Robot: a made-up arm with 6 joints. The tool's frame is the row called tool.
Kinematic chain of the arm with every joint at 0, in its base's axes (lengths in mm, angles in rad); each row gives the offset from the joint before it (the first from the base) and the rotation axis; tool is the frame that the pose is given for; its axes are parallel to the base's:
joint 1: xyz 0 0 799.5 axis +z
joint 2: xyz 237.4 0 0 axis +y
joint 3: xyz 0 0 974.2 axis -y
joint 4: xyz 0 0 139.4 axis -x
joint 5: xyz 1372.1 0 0 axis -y
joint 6: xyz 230.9 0 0 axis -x
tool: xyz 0 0 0
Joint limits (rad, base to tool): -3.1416..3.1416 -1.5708..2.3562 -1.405..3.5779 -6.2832..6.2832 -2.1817..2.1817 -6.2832..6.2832
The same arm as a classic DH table. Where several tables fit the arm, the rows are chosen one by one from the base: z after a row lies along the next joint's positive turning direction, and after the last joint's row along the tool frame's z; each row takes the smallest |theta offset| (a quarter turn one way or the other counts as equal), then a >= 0, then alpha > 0; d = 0 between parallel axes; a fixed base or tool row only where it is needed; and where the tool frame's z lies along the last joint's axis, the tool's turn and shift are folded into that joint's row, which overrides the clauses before.
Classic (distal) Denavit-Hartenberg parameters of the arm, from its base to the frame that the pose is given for. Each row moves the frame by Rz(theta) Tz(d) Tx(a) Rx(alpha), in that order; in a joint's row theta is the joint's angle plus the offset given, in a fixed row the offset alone. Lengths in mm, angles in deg.
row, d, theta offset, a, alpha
joint 1, 799.5, 0.00, 237.4, -90.00
joint 2, 0.0, -90.00, 974.2, 180.00
joint 3, 0.0, 0.00, 139.4, -90.00
joint 4, -1372.1, 0.00, 0.0, 90.00
joint 5, 0.0, 0.00, 0.0, -90.00
joint 6, -230.9, 90.00, 0.0, 90.00
tool (fixed), 0.0, -90.00, 0.0, 0.00
Joint limits (deg, base to tool): -180.00..180.00 -90.00..135.00 -80.50..205.00 -360.00..360.00 -125.00..125.00 -360.00..360.00

